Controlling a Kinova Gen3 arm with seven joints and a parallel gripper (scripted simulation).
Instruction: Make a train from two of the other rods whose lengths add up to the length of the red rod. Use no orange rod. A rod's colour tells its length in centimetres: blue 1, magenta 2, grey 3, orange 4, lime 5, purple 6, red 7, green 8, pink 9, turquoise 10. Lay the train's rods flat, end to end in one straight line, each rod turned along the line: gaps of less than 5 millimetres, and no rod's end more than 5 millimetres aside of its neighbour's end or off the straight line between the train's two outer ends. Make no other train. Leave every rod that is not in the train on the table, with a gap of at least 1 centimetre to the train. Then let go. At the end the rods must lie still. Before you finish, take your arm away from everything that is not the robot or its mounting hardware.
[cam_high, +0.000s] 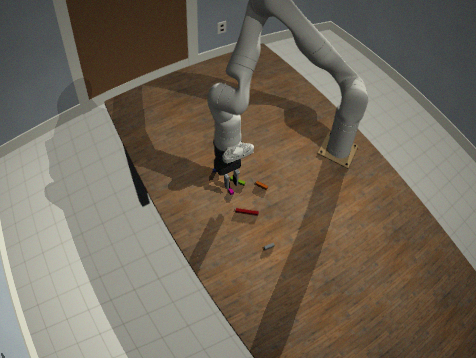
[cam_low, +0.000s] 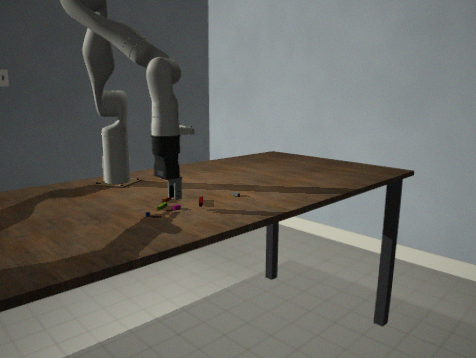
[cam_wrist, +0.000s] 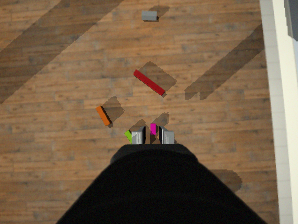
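The magenta rod is 40 mm below my hand. From my hand the other things lie so: lime rod 40 mm below, 40 mm behind, 10 mm to the right; small blue rod 90 mm to the right, 40 mm below, 10 mm behind; red rod 90 mm to the left, 40 mm below, 20 mm ahead.
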